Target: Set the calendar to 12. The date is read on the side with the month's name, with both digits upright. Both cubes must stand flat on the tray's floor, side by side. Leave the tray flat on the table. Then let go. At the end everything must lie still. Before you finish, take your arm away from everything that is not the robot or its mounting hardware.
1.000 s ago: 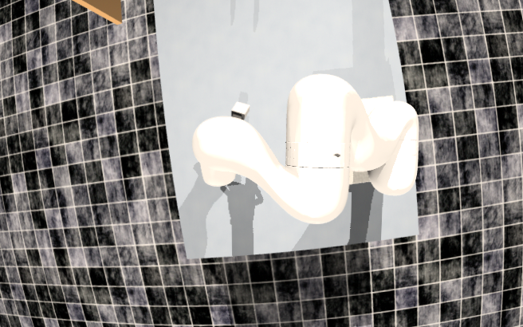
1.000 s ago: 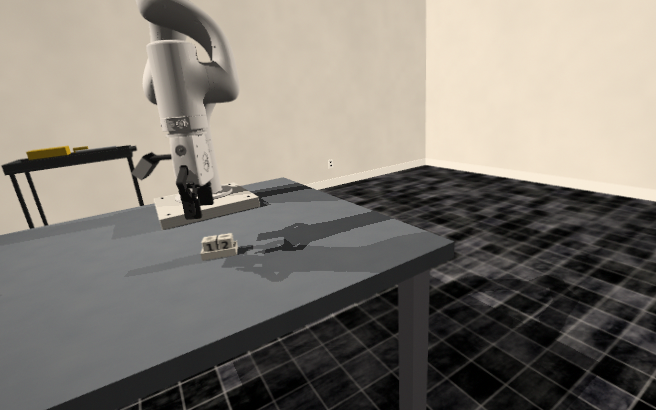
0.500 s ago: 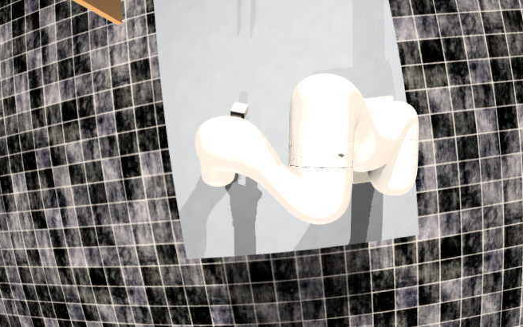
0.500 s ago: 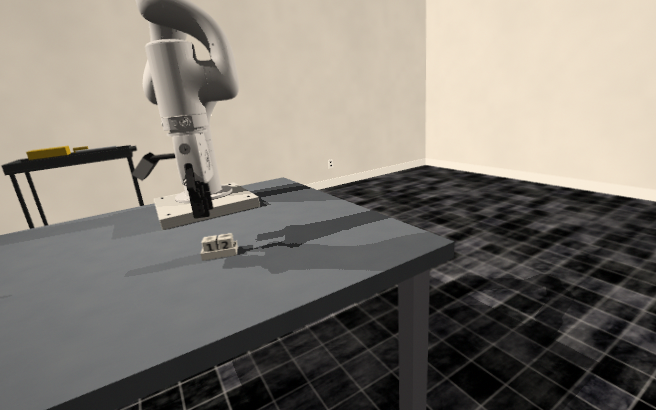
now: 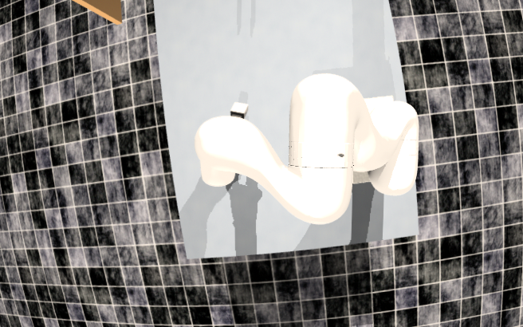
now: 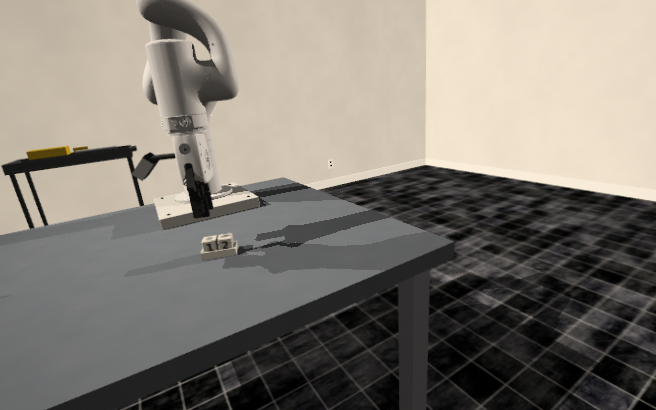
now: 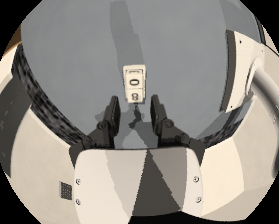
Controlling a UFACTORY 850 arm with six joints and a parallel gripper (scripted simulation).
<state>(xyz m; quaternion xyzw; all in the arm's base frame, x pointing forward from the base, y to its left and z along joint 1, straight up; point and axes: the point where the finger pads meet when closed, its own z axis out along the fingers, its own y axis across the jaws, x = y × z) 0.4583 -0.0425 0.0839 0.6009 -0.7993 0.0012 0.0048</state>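
Now: the calendar tray 11 cm below my hand and 2 cm to the left of it.
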